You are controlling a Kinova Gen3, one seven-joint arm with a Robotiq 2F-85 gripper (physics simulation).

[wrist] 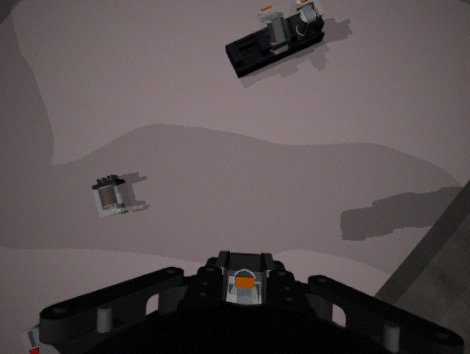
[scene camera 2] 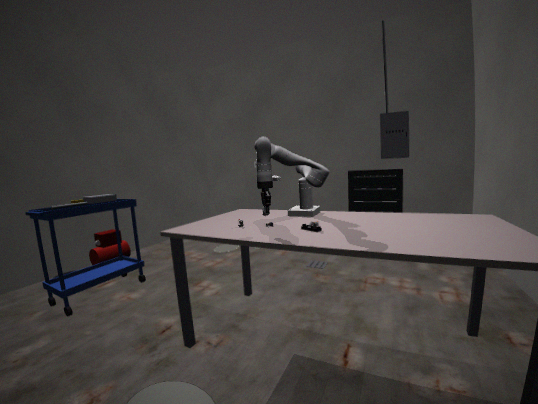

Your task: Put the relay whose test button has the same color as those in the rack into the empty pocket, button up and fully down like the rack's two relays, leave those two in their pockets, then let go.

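Frame: origin at the arm's base, x ahead, y up, z right, level; metres.
Seen in the pictures: gripper, fingertip midpoint: (wrist: 244,266) (scene camera 2: 266,213); arm's base at its link origin: (scene camera 2: 306,207).
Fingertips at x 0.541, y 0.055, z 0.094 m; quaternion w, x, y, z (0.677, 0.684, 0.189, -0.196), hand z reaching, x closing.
Note:
Pixels of each thing's middle, then the offset from my fingertips to it. Level surfaces: height alone.
- relay at the middle of its body: (wrist: 244,281) dx +0.003, dy +0.012, dz +0.005 m
- black rack at the middle of its body: (wrist: 274,40) (scene camera 2: 311,227) dx -0.095, dy -0.087, dz -0.200 m
- relay with a green button, body centre: (wrist: 112,196) dx -0.148, dy -0.088, dz +0.045 m
- relay with a red button, body centre: (wrist: 48,332) dx -0.119, dy -0.076, dz +0.205 m
- pink-grey table at its surface level: dy -0.098 m
My gripper (scene camera 2: 266,214) (wrist: 244,266) points down and is shut on a relay (wrist: 244,295) with an orange test button facing up. It holds this relay above the table, away from the rack. The black rack (scene camera 2: 306,228) (wrist: 270,62) has two relays (wrist: 278,32) (wrist: 308,16) with orange buttons at its middle and right in the wrist view. Its left pocket is empty there. A relay with a green button (wrist: 108,196) lies on its side at the left, pins showing. A relay with a red button (wrist: 33,339) is partly cut off at the lower left. The held relay's lower part is hidden.
The pink-grey table (scene camera 2: 425,235) (wrist: 150,100) carries the rack and the loose relays. The arm's white base (scene camera 2: 303,211) stands at its far side. The table edge shows at the lower right in the wrist view. A blue cart (scene camera 2: 95,272) stands left of the table.

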